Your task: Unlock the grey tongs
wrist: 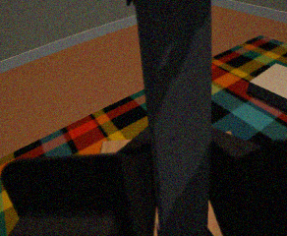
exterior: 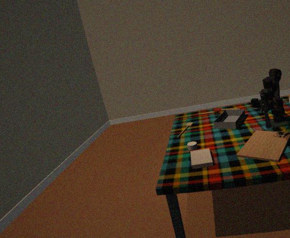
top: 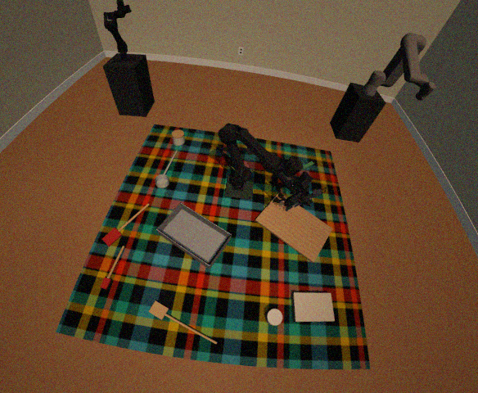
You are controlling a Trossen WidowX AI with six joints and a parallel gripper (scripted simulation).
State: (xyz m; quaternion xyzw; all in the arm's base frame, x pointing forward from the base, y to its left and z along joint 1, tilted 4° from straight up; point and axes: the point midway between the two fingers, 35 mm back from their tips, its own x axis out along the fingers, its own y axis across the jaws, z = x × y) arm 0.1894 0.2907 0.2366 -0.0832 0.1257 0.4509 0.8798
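Now: gripper tip 1 cm to the left of the wooden board and 21 cm above it. From my gripper tip the other things lie so: grey roasting tin: 11 cm ahead, 51 cm to the right, 19 cm below; white tile: 40 cm ahead, 4 cm to the left, 20 cm below; white disc: 45 cm ahead, 14 cm to the right, 20 cm below.
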